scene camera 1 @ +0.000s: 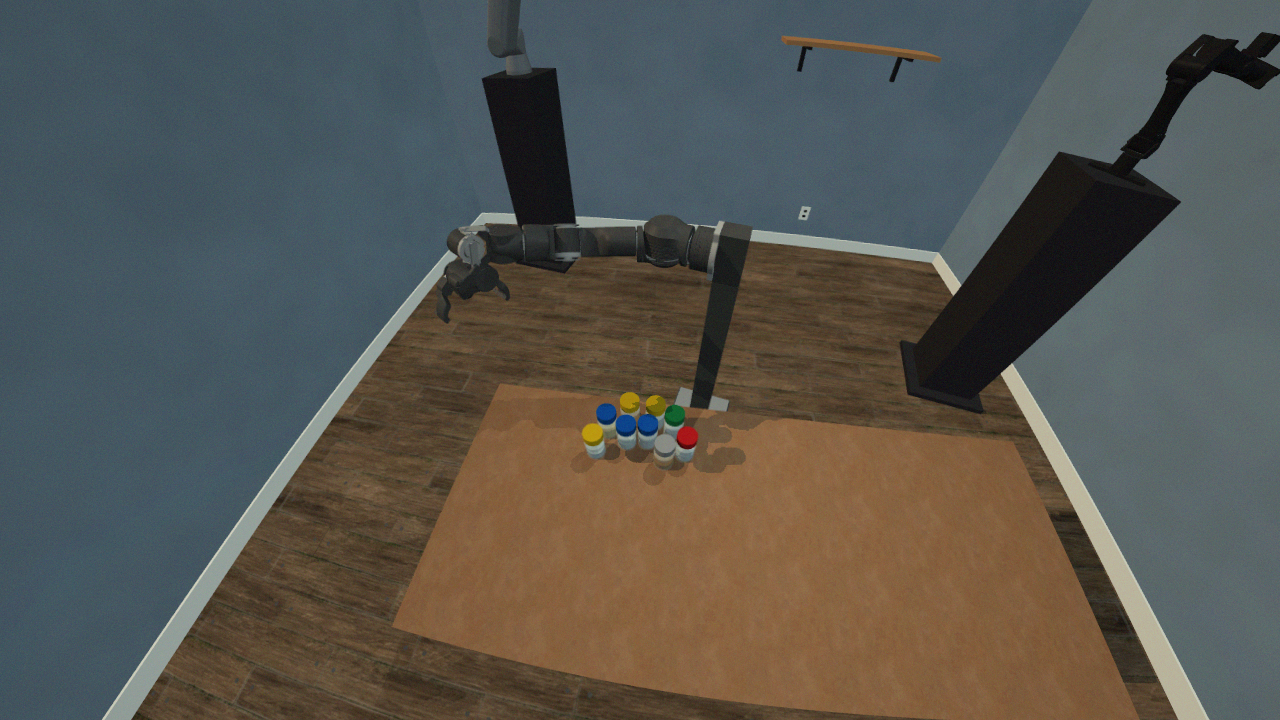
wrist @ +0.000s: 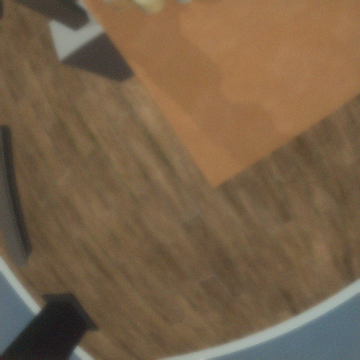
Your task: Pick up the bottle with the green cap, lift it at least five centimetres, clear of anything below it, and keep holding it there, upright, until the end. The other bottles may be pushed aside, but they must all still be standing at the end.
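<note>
The bottle with the green cap [scene camera 1: 674, 416] stands upright at the back right of a tight cluster, behind the red-capped bottle [scene camera 1: 686, 443] and beside a yellow-capped bottle [scene camera 1: 655, 407]. Blue-capped bottles [scene camera 1: 647, 430] [scene camera 1: 625, 431] [scene camera 1: 606, 419], more yellow-capped bottles [scene camera 1: 630, 404] [scene camera 1: 593, 440] and a grey-capped bottle [scene camera 1: 665, 450] stand in the same cluster. My gripper [scene camera 1: 474, 308] is open and empty, high up and far to the left of the bottles. In the wrist view one finger shows at the left edge. The green cap does not show in the wrist view.
The bottles stand near the back left of the brown table top [scene camera 1: 760, 555] [wrist: 300, 65]. My arm's post [scene camera 1: 720, 313] rises just behind them. Two dark pedestals [scene camera 1: 532, 147] [scene camera 1: 1038, 277] carrying other arms stand further back. A wooden shelf [scene camera 1: 859, 47] is on the wall.
</note>
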